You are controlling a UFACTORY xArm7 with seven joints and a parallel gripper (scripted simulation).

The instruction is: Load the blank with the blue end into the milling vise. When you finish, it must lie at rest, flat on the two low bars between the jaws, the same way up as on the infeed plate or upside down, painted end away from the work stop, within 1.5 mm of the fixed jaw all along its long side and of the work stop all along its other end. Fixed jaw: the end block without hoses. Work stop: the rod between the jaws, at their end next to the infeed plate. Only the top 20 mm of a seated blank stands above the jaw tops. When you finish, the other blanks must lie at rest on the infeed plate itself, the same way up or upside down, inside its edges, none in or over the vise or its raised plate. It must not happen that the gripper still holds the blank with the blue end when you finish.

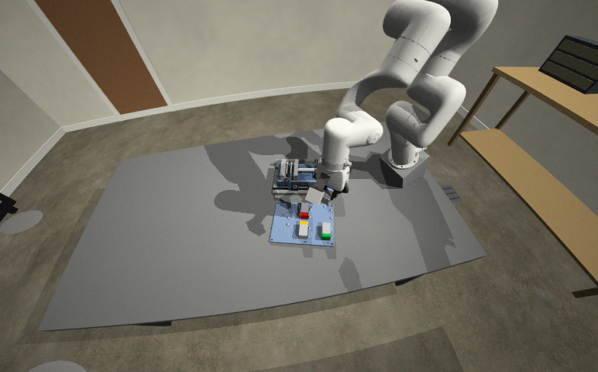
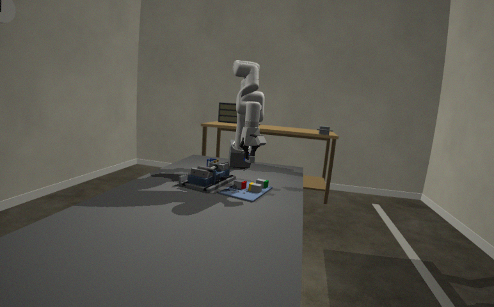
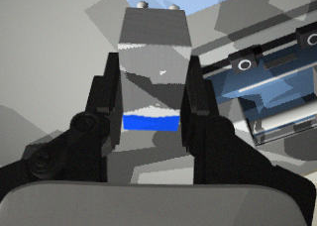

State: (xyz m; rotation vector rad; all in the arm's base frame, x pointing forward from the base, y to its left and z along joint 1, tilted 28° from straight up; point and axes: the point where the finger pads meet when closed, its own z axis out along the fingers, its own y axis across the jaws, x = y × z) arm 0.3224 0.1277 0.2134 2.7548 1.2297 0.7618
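My gripper is now 2 cm above the blue-ended blank. The rest, counted from my hand: yellow-ended blank (10 cm ahead, 7 cm to the left, 15 cm below); then red-ended blank (9 cm ahead, 2 cm to the right, 15 cm below); then green-ended blank (2 cm ahead, 9 cm to the left, 15 cm below).
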